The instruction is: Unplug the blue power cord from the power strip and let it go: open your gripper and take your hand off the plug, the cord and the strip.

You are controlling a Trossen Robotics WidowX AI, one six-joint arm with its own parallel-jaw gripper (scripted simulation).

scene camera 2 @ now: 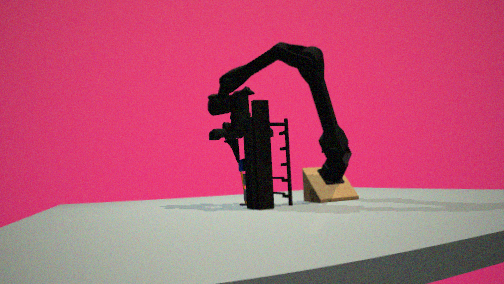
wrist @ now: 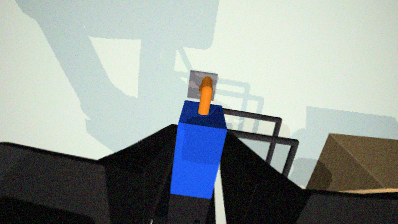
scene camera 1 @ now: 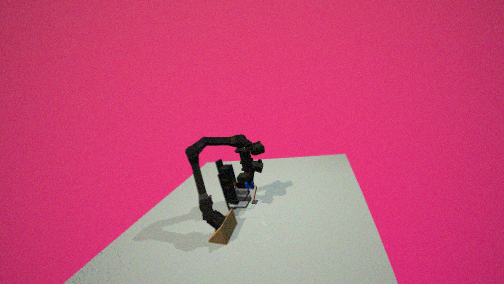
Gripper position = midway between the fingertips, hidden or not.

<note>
I see my gripper [scene camera 2: 243, 162].
My gripper shows as well in the wrist view [wrist: 200, 135].
</note>
